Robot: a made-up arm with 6 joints.
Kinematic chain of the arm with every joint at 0, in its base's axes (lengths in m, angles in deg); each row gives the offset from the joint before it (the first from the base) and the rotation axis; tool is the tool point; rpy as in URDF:
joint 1: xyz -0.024 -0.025 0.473 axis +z
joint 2: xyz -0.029 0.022 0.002 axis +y
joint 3: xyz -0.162 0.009 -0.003 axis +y
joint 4: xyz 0.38 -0.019 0.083 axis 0.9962 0 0.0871
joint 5: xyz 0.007 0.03 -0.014 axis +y
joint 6: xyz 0.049 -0.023 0.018 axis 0.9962 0 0.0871
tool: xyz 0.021 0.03 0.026 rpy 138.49 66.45 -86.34
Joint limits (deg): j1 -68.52..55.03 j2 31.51..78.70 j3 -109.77..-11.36 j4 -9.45..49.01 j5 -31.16..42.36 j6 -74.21..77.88
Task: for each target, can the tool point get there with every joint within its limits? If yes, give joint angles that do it. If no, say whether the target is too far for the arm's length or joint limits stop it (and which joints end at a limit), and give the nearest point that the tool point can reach.
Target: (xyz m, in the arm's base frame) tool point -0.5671 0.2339 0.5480
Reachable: no: joint limits stop it (at a limit: joint 2, joint 3, joint 5) | nearest point -0.2374 0.0767 0.9956 | short by 0.578 m
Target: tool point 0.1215 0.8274 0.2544
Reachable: no: too far | nearest point 0.1324 0.3143 0.4400 | short by 0.546 m
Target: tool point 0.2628 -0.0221 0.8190
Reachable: yes | joints -5.35 53.25 -63.57 26.55 -11.92 -2.23
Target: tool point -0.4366 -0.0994 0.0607
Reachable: no: joint limits stop it (at a limit: joint 1, joint 2, joint 3, joint 4, joint 5, joint 6) | nearest point 0.0388 -0.1923 0.2203 | short by 0.510 m
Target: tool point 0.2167 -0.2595 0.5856
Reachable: yes | joints -49.75 50.20 -32.48 7.62 -5.13 22.25
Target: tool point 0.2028 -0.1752 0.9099
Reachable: yes | joints -43.25 70.82 -91.32 -4.84 -23.94 15.69
